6 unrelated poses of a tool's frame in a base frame.
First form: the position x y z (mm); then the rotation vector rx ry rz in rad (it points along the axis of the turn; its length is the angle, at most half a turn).
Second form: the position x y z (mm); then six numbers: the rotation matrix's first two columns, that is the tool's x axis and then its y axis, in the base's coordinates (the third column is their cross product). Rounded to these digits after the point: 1 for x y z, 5 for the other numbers.
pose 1, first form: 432.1 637.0 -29.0 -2.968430 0.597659 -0.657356
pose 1, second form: 432.1 637.0 -29.0 0.83565 -0.37853 0.39799 -0.36027 -0.92470 -0.12304
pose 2, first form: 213.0 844.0 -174.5 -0.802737 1.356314 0.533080
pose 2, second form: 213.0 844.0 -174.5 0.16155 -0.11082 -0.98062 -0.74886 0.63341 -0.19495
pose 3, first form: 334.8 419.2 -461.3 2.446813 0.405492 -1.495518
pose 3, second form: 334.8 419.2 -461.3 0.43608 0.10757 -0.89345 0.35848 -0.93142 0.06283
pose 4, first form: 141.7 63.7 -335.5 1.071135 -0.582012 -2.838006
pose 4, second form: 141.7 63.7 -335.5 -0.75825 -0.17913 -0.62687 -0.08206 -0.92764 0.36434
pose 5, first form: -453.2 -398.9 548.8 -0.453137 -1.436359 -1.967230
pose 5, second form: -453.2 -398.9 548.8 -0.72774 -0.29979 0.61686 0.67886 -0.18674 0.71012
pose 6, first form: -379.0 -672.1 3.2 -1.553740 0.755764 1.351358
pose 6, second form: -379.0 -672.1 3.2 0.21114 0.11404 -0.97078 -0.88683 -0.39529 -0.23932
